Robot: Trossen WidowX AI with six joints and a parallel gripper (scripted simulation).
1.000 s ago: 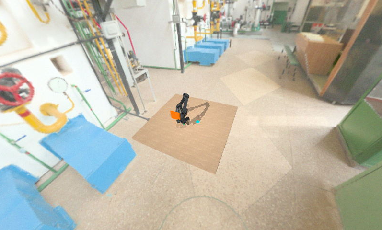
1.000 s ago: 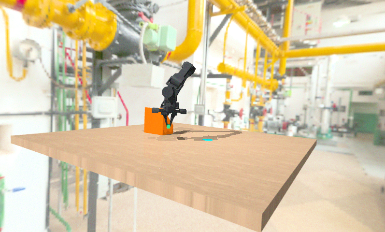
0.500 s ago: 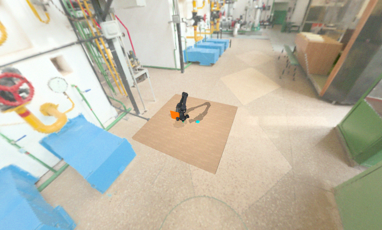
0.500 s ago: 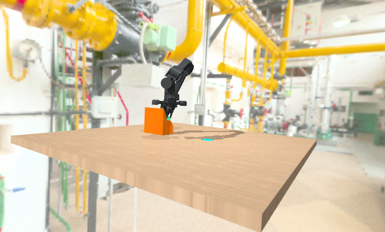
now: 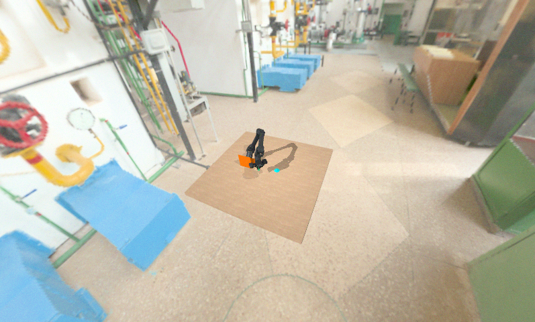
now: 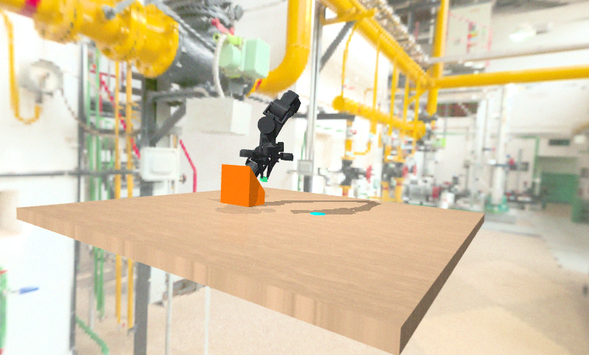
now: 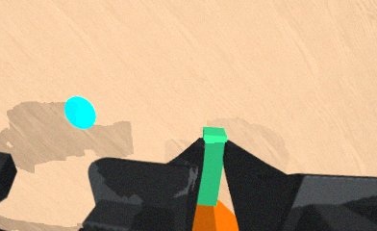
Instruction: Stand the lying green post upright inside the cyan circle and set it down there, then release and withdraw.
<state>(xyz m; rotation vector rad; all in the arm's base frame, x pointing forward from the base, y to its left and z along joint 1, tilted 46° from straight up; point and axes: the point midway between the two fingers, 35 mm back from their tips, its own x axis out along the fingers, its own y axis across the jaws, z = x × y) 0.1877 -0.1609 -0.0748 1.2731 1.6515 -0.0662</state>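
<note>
Right now my gripper tip is 160 mm to the right of the cyan circle, 150 mm short of it and 130 mm above it. The rest, counted from my gripper tip: green post: 20 mm to the left, 20 mm behind.
</note>
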